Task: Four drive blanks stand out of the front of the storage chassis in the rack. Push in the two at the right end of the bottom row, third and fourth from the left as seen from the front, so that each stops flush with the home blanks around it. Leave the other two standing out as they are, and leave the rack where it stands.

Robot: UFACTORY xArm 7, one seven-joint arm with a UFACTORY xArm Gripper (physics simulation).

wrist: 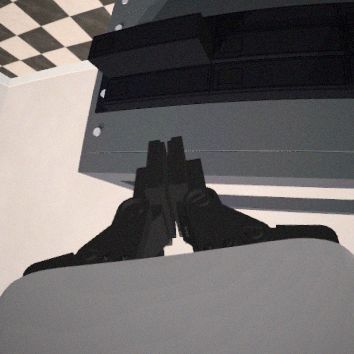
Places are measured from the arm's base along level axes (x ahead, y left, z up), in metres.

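Pixels of known places: gripper, between the fingertips: (170, 162).
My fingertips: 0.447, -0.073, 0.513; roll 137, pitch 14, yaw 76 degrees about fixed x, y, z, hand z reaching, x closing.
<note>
Ahead of a thing's pixels: the offset from my fingertips to its top centre, as dx, dy, dz. "spot": to the spot under its first point.
The storage chassis shows as a dark band of drive blanks across the upper part of the wrist view. One drive blank @(+0.103, -0.057, -0.110) (155, 57) at the left end of the band stands out of the front, its paler side face showing. A blank @(+0.138, -0.056, -0.081) (160, 86) just below it in the view, and blanks (280, 75) (280, 42) to the right, look level with each other. Which row and column each is cannot be told for certain. My gripper (170, 162) is shut and empty, its fingertips over the grey panel below the blanks in the view, apart from the standing-out blank.
The grey rack panel (240, 127) has pale round studs @(spot: +0.094, -0.123, -0.056) (97, 131) along its left edge. A grey bar (295, 204) runs below it at right. A cream surface (42, 150) lies at left, with a checkered floor (47, 30) beyond it.
</note>
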